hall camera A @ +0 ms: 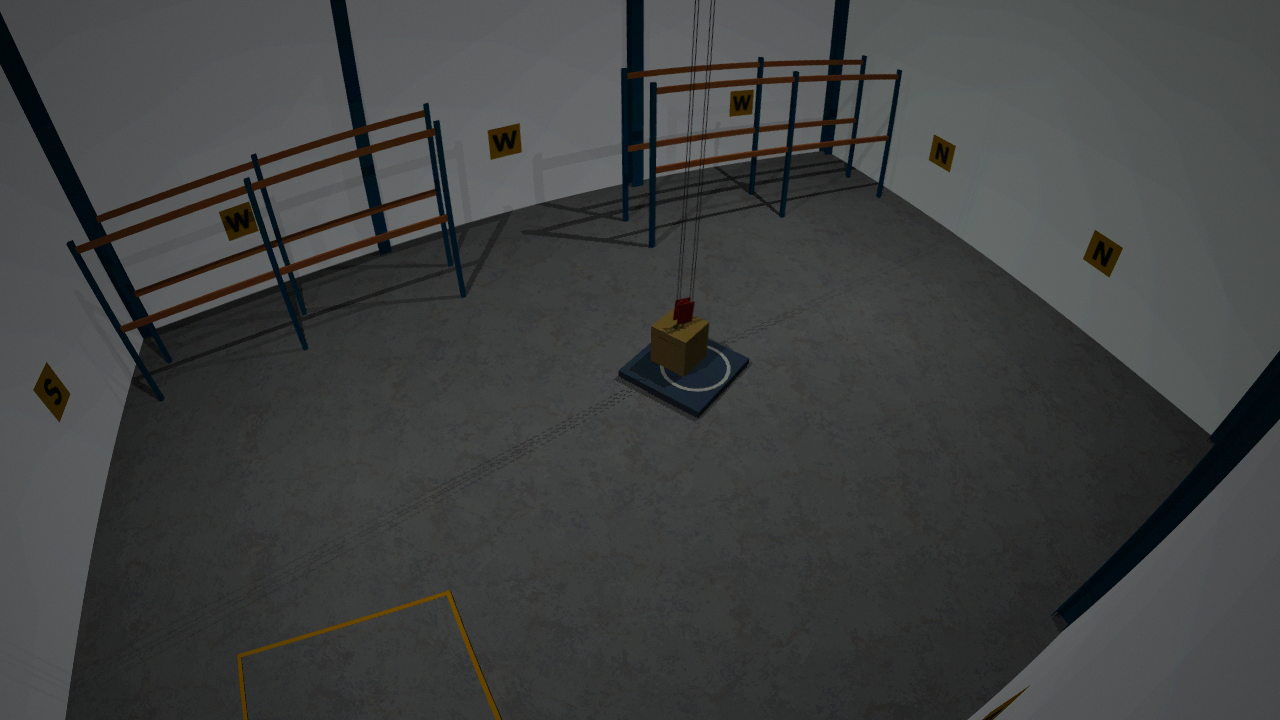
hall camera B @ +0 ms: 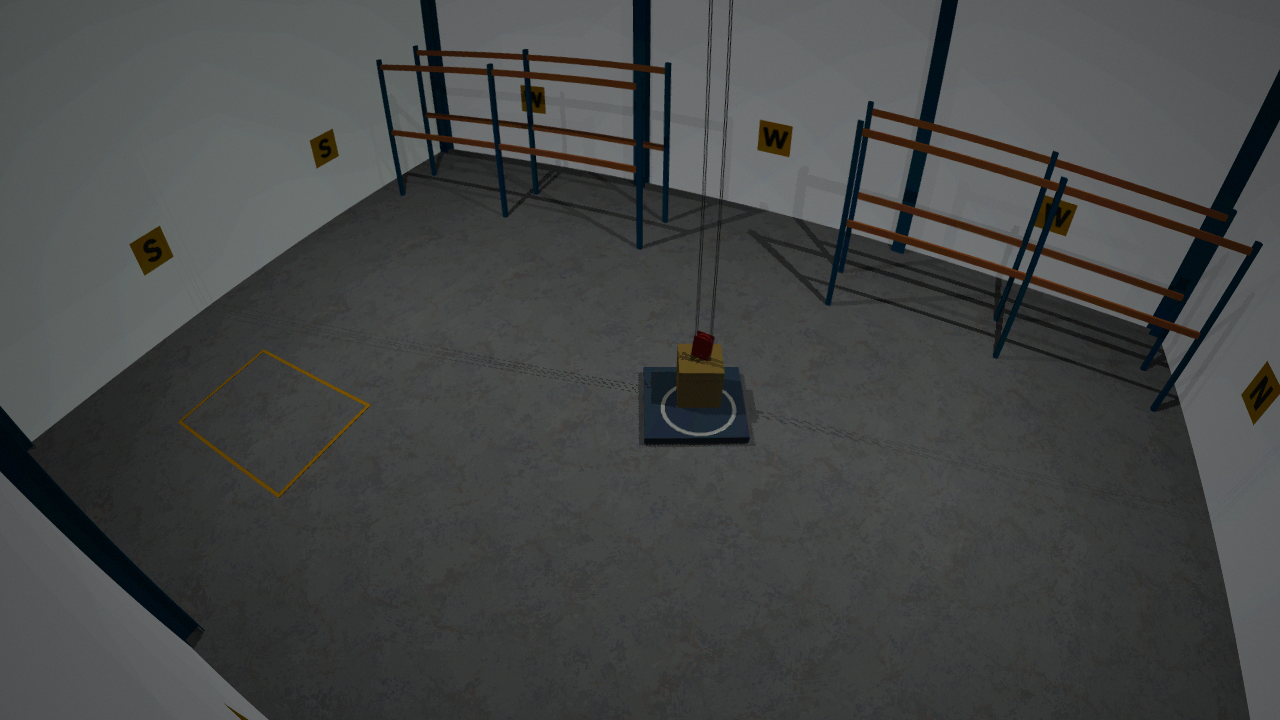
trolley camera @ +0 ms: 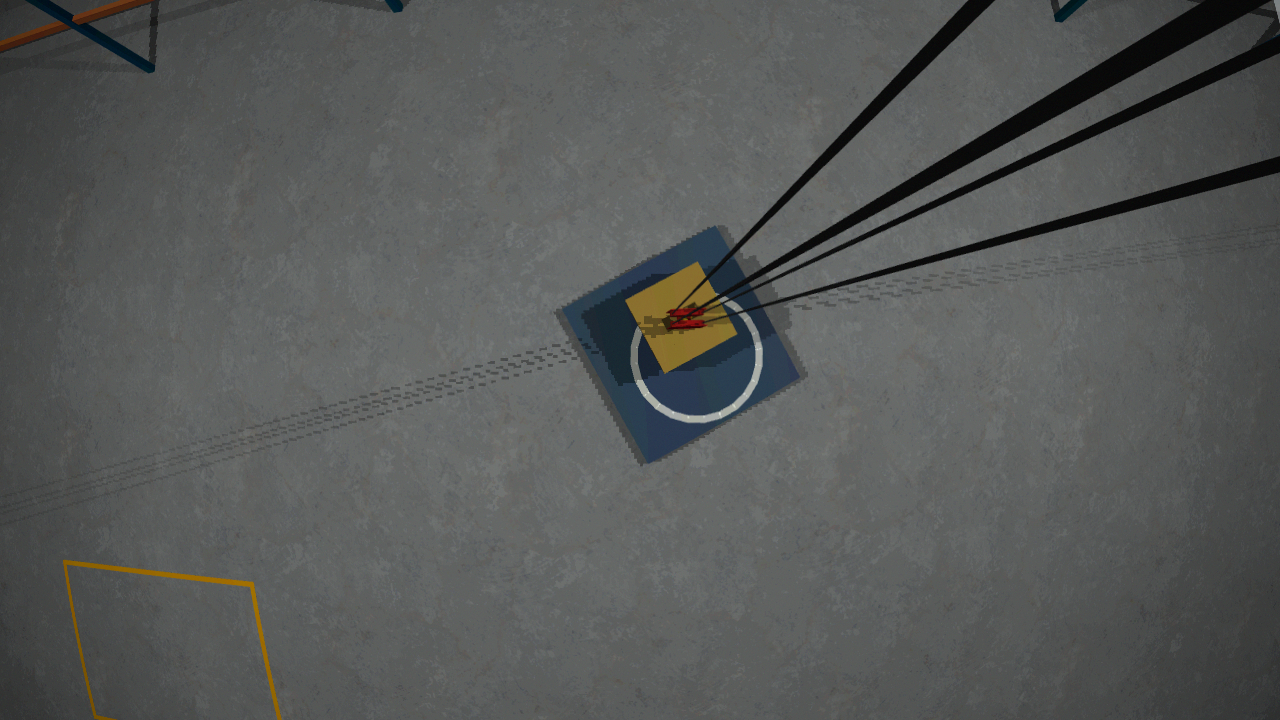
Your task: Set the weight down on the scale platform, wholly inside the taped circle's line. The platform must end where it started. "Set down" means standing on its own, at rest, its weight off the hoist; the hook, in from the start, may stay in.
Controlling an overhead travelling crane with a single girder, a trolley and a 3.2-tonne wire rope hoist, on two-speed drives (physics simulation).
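Note:
The weight, a yellow-brown block [hall camera A: 666,347] [hall camera B: 699,389] [trolley camera: 702,349], is upright over the dark blue scale platform [hall camera A: 698,402] [hall camera B: 651,425] [trolley camera: 650,438]. The white taped circle [hall camera A: 698,390] [hall camera B: 699,435] [trolley camera: 697,419] shows partly around it. In the trolley view the block is off the circle's centre, towards the upper left, and covers part of its line. Whether its underside touches the platform I cannot tell. My red hook block [hall camera A: 683,310] [hall camera B: 702,345] [trolley camera: 686,318] is tilted just above the weight's top, engaged with it; the hook tip is too small to see. The ropes look straight.
One blue and orange rack [hall camera A: 452,223] [hall camera B: 836,259] and another rack [hall camera A: 652,205] [hall camera B: 501,179] stand along the W wall, away from the platform. A yellow outlined square [hall camera A: 343,623] [hall camera B: 315,378] [trolley camera: 159,573] is marked on the floor. Rope shadows cross the floor.

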